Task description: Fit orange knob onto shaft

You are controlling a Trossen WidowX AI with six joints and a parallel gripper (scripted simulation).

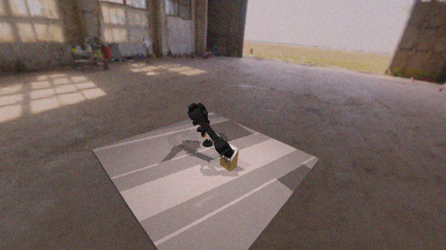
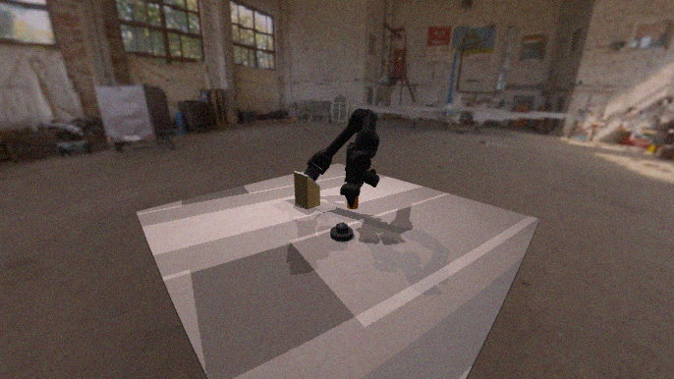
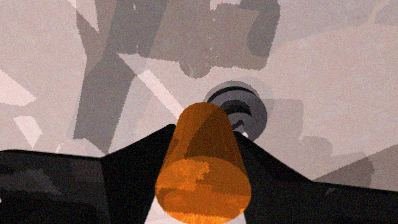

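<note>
Right now my gripper tip is 5 cm to the left of the dark round pedestal and 8 cm above it. From my gripper tip the other things lie so: orange knob: 4 cm above.
</note>
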